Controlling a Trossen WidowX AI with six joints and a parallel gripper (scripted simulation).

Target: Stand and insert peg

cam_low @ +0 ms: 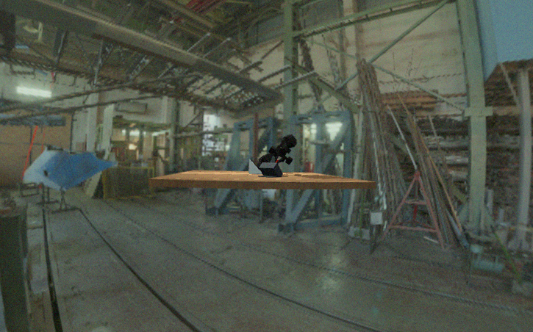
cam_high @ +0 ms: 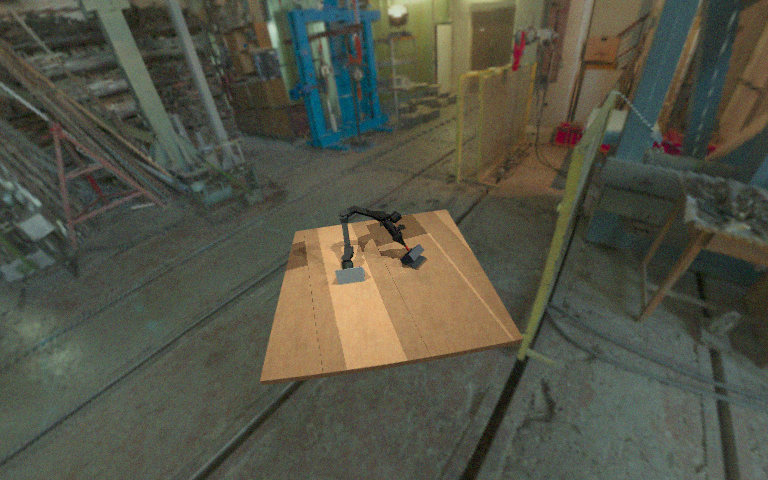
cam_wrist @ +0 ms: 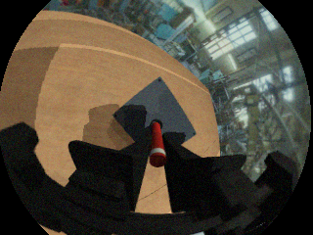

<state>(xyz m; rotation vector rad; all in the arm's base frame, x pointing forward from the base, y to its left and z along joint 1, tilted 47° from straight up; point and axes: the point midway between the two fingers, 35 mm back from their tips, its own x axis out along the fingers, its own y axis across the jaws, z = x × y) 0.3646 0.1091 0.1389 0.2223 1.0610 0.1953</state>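
The red peg is 1 cm to the left of my gripper tip, 1 cm behind it and 1 cm above it. The rest, counted from my gripper tip: dark sloped panel (6 cm below, 4 cm to the right, 4 cm ahead).
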